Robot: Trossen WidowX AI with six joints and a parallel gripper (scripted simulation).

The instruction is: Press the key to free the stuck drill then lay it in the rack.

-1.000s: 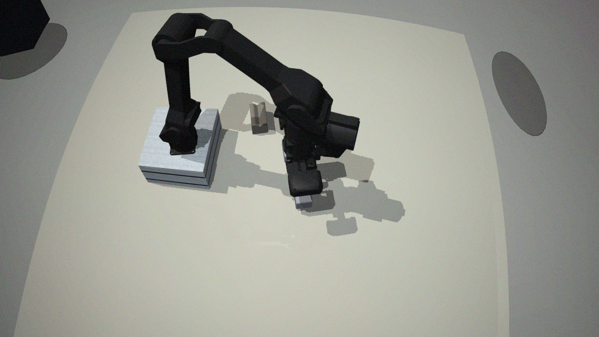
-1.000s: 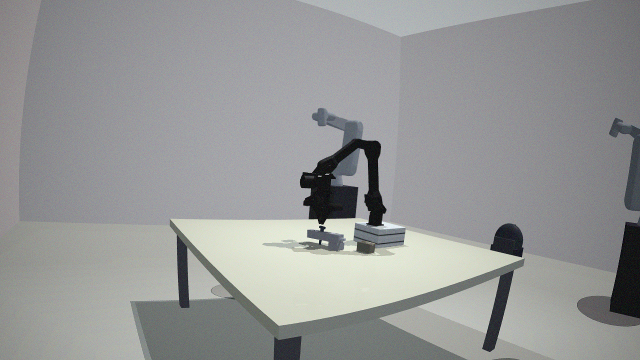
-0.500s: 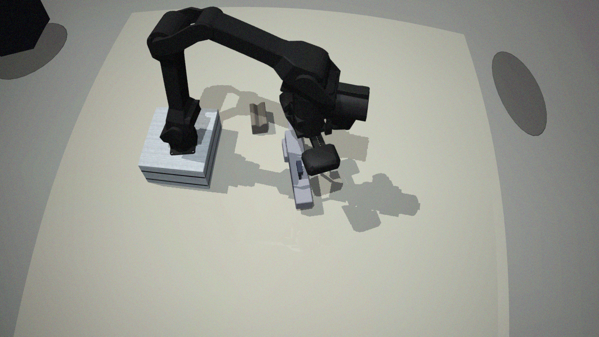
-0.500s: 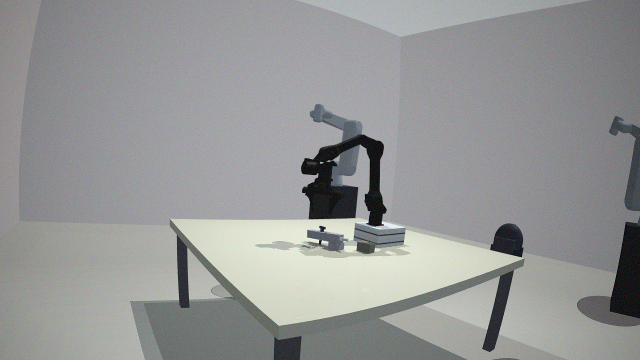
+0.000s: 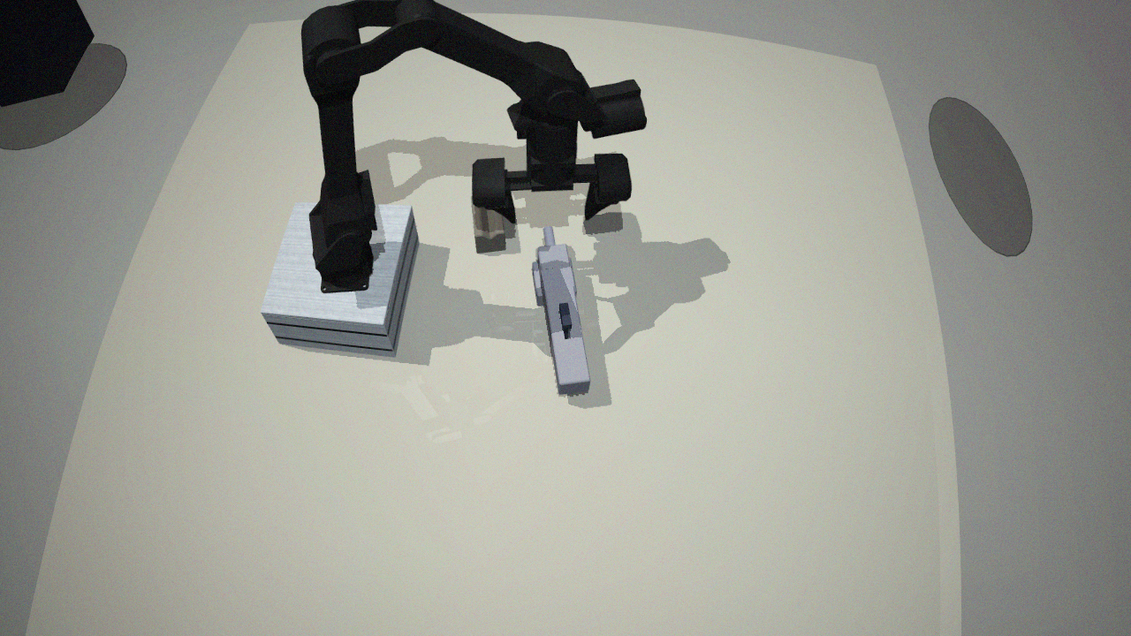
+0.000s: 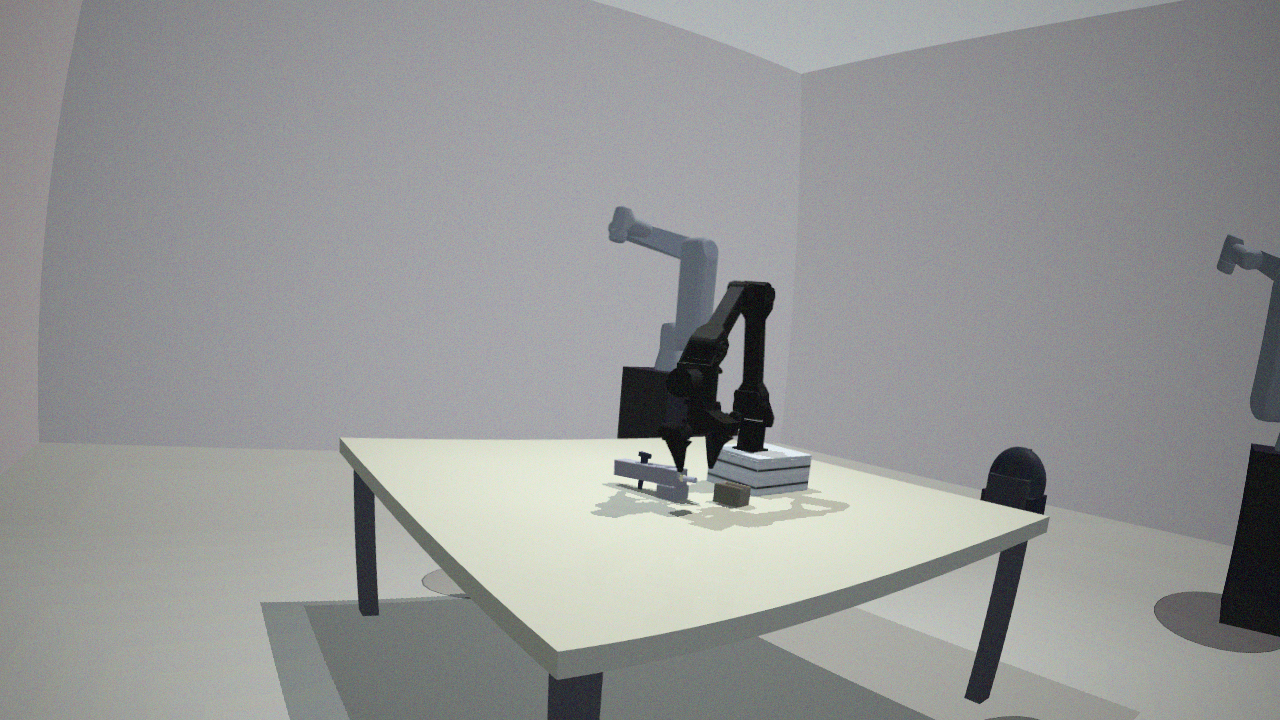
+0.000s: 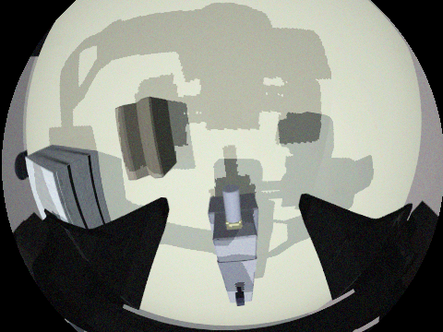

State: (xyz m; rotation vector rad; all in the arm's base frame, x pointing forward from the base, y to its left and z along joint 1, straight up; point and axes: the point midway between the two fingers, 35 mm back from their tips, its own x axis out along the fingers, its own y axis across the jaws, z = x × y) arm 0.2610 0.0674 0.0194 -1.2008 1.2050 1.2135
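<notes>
My gripper tip is now 6 cm to the left of the drill and 3 cm above it. Also, from my gripper tip: block (1 cm ahead, 12 cm to the right, 4 cm below); dark key (1 cm ahead, 15 cm to the right, 2 cm below); v-grooved rack (8 cm behind, 4 cm to the left, 5 cm below).
</notes>
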